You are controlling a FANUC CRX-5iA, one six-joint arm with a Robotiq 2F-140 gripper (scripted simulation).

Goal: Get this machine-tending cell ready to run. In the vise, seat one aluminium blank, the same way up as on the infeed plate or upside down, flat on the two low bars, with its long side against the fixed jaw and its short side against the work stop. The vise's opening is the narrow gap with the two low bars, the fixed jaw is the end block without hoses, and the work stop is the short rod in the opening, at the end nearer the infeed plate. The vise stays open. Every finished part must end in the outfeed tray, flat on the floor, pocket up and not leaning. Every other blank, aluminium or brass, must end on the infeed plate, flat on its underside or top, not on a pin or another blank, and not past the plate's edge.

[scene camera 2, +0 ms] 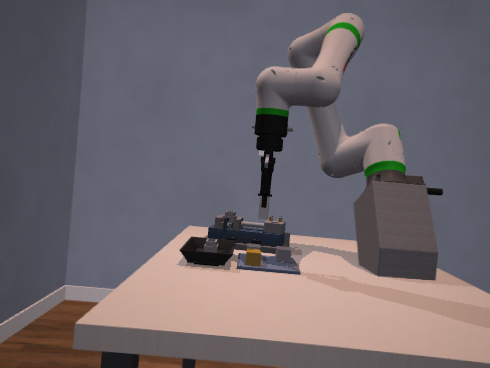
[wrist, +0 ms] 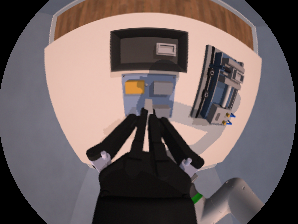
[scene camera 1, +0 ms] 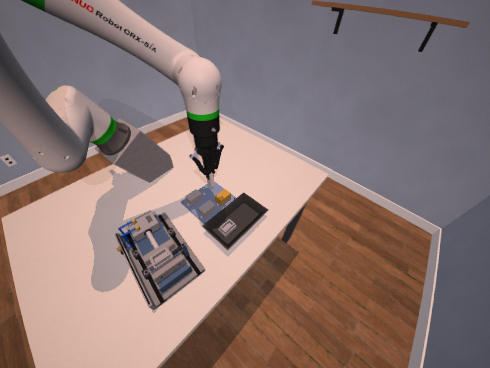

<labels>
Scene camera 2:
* my gripper: 262, 219
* vise: 270, 239
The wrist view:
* my gripper: 148, 104
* vise: 221, 88
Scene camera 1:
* my gripper: 210, 183
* vise: 177, 275
</labels>
